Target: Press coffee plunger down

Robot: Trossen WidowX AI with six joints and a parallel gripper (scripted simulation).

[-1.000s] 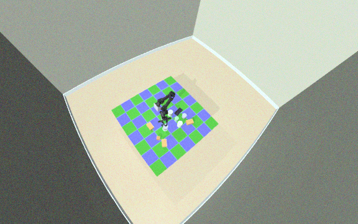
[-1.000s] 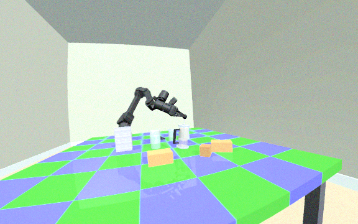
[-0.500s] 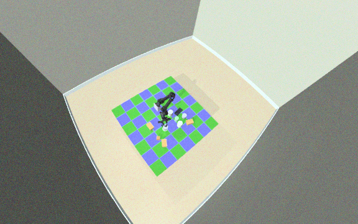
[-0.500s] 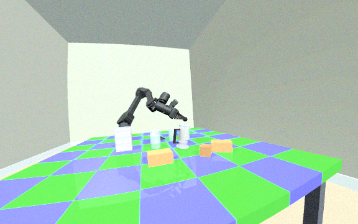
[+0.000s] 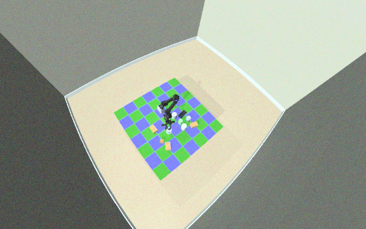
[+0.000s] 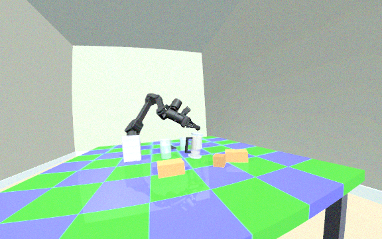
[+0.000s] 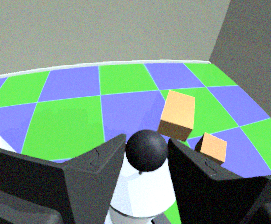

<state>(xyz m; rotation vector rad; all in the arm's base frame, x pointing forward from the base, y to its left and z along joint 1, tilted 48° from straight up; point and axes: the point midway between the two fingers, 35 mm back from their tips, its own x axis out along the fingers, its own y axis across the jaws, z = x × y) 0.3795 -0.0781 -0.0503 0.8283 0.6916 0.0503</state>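
Now: the coffee press 30 mm behind my gripper tip and 80 mm below it.
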